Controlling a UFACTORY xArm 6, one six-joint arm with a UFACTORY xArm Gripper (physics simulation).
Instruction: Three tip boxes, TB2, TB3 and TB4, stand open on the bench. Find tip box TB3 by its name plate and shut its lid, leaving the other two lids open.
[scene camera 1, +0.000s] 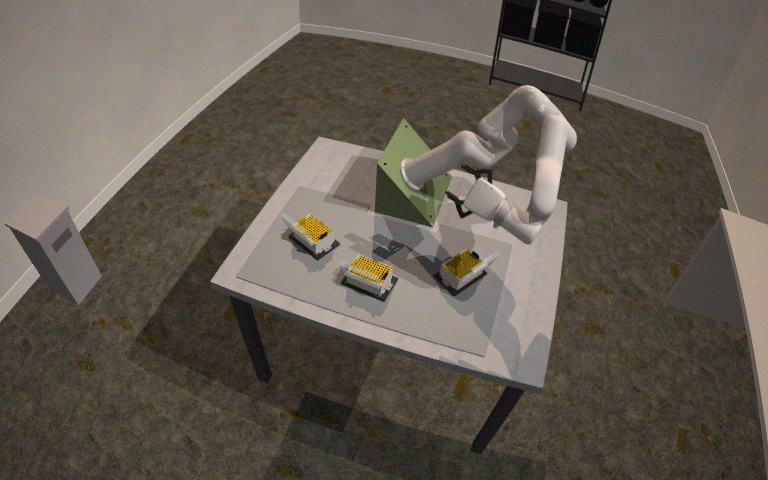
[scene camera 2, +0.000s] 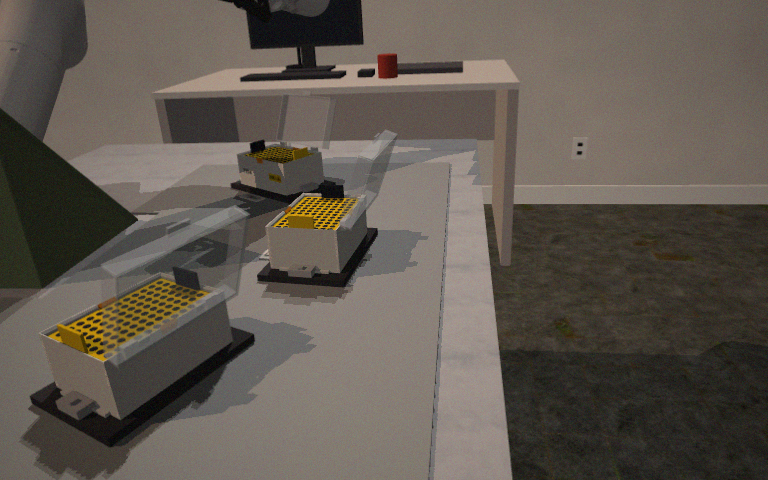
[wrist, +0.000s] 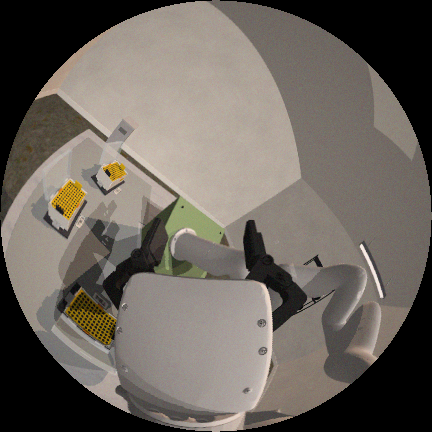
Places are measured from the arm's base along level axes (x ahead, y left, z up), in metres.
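Pixels of known places: gripper, fingertip midpoint: (scene camera 1: 454, 179) (wrist: 203, 228); arm's base at its link origin: (scene camera 1: 411, 174) (wrist: 183, 243).
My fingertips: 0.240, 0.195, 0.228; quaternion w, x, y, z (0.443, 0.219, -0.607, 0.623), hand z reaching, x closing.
Ahead of a thing's pixels: the offset from my fingertips to its top centre, as dx, dy, dz. Level surfaces: height alone.
Three white tip boxes with yellow perforated tops stand on dark bases with clear lids raised: a left one @(+0.094, -0.430, -0.279) (scene camera 1: 313, 230) (scene camera 2: 164, 352) (wrist: 113, 172), a middle one @(+0.186, -0.182, -0.279) (scene camera 1: 369, 271) (scene camera 2: 305, 246) (wrist: 68, 199) and a right one @(+0.043, +0.088, -0.279) (scene camera 1: 462, 270) (scene camera 2: 283, 172) (wrist: 91, 317). The right box's lid @(+0.077, +0.146, -0.200) (scene camera 1: 490, 259) (scene camera 2: 306, 120) leans outward. The name plates are too small to read, so I cannot tell which box is TB3. My gripper (scene camera 1: 455, 181) (wrist: 203, 228) is open and empty, raised beside the green mount, away from all three boxes. Part of it shows at the top edge in scene camera 2.
The boxes stand on a grey mat @(dz -0.354) (scene camera 1: 419, 319) (scene camera 2: 362, 396) on the bench @(dz -0.356) (scene camera 1: 535, 283). The green mount (scene camera 1: 396, 195) (scene camera 2: 62, 226) (wrist: 185, 212) carries the arm behind them. A desk (scene camera 2: 453, 79) with a monitor (scene camera 2: 305, 28) and red cup (scene camera 2: 387, 66) stands beyond the bench.
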